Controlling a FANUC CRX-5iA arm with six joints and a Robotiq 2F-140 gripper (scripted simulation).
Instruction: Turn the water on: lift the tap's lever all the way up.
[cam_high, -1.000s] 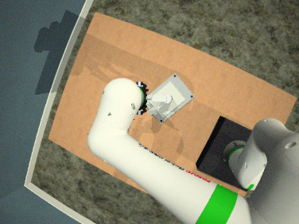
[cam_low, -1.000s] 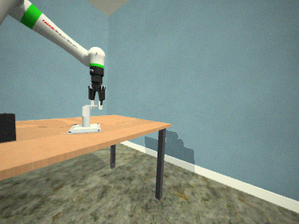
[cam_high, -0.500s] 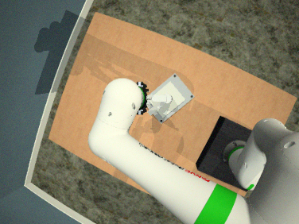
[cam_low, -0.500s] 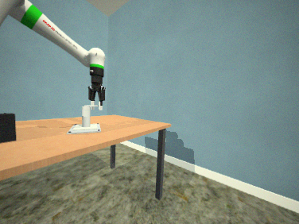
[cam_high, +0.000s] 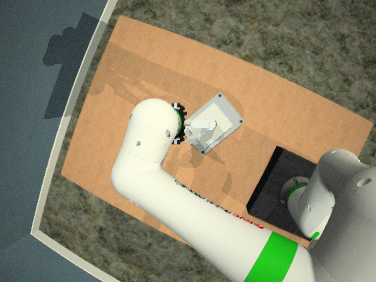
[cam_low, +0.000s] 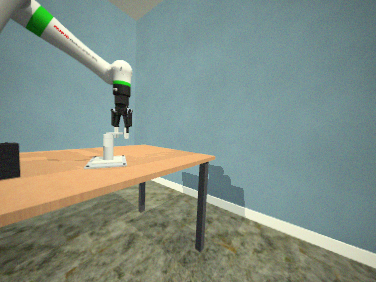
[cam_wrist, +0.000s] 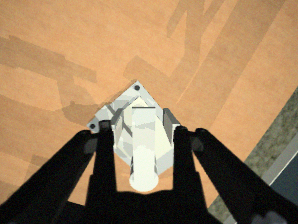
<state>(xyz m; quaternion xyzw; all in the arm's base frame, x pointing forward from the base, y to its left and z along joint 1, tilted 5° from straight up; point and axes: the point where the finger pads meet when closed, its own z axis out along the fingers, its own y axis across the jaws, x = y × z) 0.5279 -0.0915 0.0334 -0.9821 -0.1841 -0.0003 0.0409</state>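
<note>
Right now my hand is 40 mm past the lever and 10 mm to the left of it.
</note>
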